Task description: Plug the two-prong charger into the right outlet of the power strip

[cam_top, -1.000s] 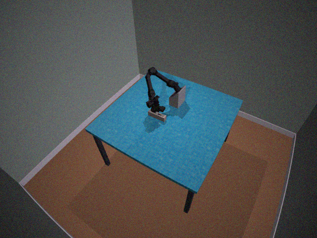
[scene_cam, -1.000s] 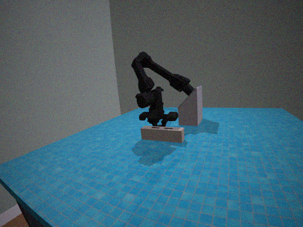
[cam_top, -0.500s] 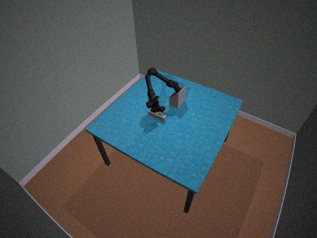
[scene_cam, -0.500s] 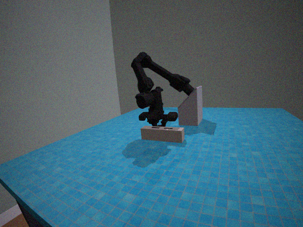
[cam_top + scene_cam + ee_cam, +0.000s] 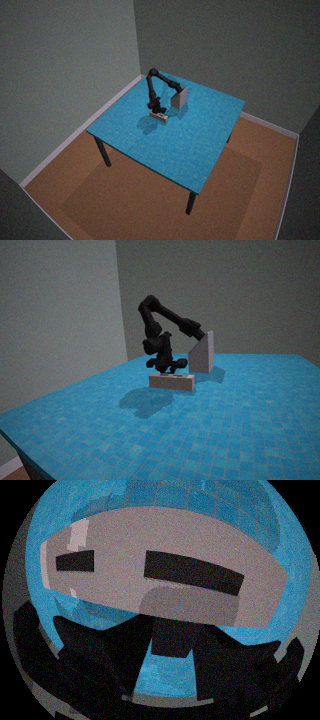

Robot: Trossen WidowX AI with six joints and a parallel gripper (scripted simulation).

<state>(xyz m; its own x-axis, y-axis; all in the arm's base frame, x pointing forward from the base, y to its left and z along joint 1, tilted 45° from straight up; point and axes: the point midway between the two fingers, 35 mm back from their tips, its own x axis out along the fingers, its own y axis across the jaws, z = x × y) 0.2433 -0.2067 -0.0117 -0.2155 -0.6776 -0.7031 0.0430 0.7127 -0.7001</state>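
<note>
The black two-prong charger is 2 cm ahead of my gripper tip and 1 cm above it.
</note>
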